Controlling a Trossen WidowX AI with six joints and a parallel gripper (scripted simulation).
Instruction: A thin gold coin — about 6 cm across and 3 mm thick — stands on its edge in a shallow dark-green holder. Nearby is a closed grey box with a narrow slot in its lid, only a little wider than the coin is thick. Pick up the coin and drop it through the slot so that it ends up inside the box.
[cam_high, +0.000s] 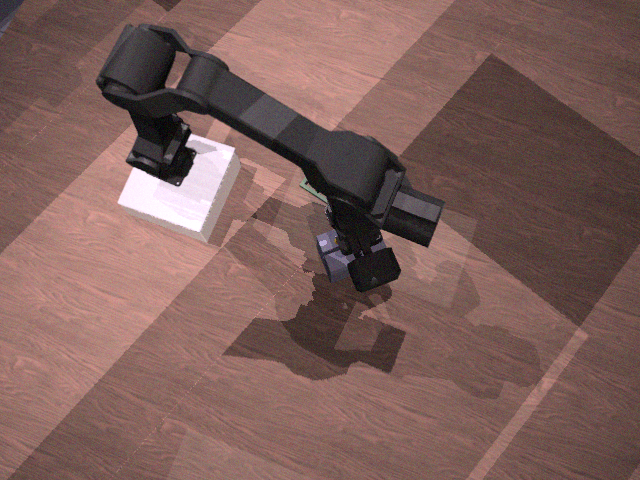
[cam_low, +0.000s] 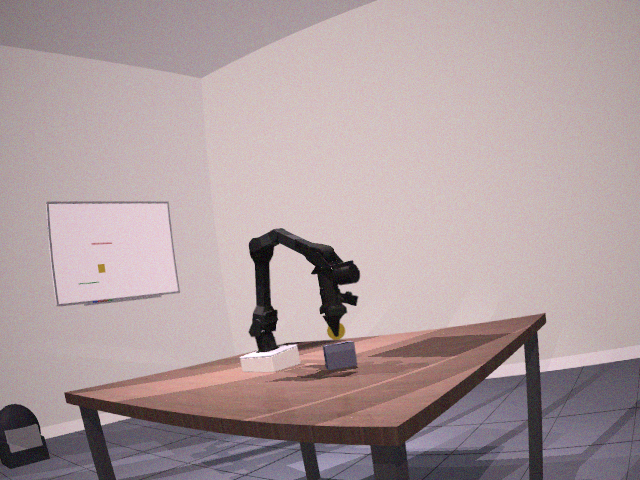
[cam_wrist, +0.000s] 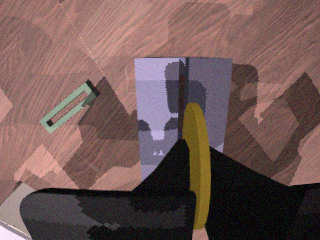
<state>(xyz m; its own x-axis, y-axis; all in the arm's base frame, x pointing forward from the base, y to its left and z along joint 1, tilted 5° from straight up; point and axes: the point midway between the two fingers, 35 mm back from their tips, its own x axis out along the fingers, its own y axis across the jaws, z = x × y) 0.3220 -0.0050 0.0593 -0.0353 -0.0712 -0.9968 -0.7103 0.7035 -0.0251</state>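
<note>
Now: the gold coin 2 cm above my gripper tip.
</note>
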